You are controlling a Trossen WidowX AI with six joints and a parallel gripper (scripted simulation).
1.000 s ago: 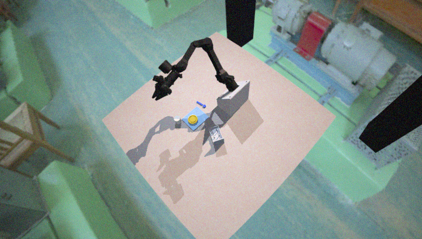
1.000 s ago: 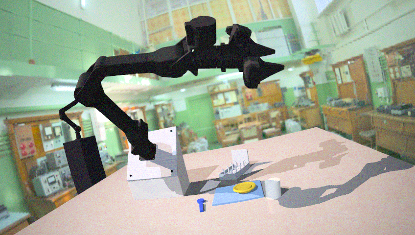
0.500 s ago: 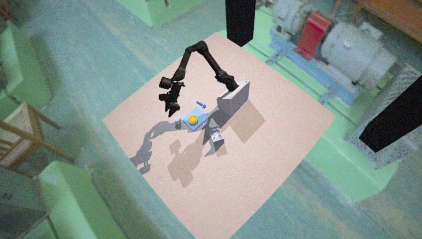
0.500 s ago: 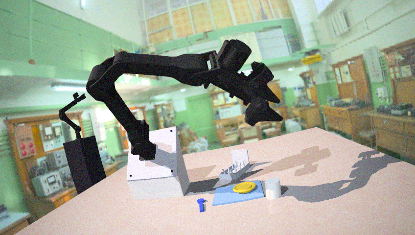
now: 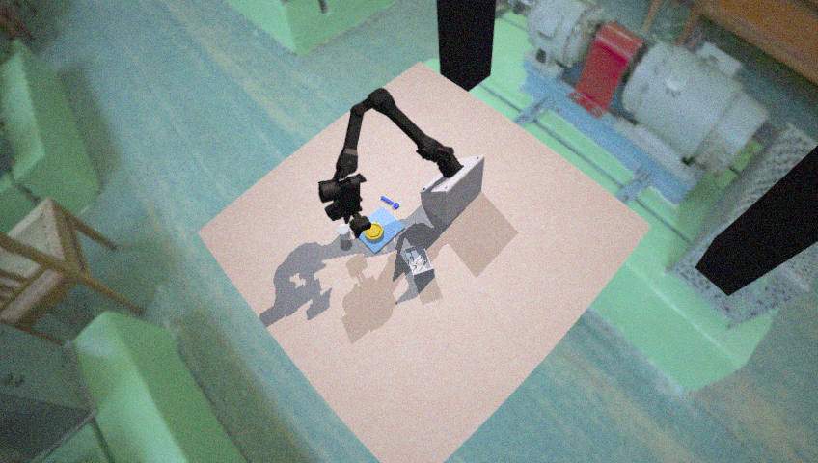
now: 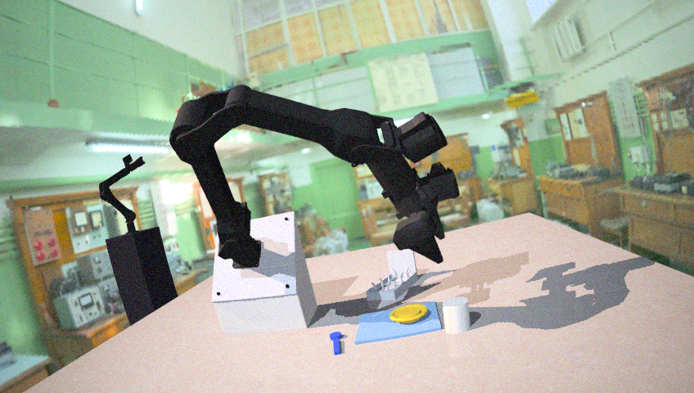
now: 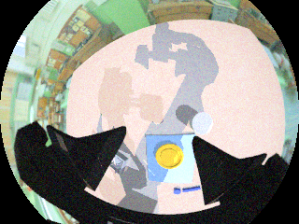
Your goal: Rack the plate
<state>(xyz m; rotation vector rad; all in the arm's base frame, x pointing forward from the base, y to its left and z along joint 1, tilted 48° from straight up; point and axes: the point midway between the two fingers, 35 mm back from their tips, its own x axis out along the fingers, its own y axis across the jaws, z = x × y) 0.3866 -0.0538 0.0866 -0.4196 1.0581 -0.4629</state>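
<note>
Right now the yellow plate is 8 cm behind my gripper tip and 11 cm below it. Also, from my gripper tip: blue mat (10 cm behind, 12 cm below); blue spoon (21 cm behind, 5 cm to the right, 12 cm below); white cup (1 cm ahead, 7 cm to the right, 10 cm below).
</note>
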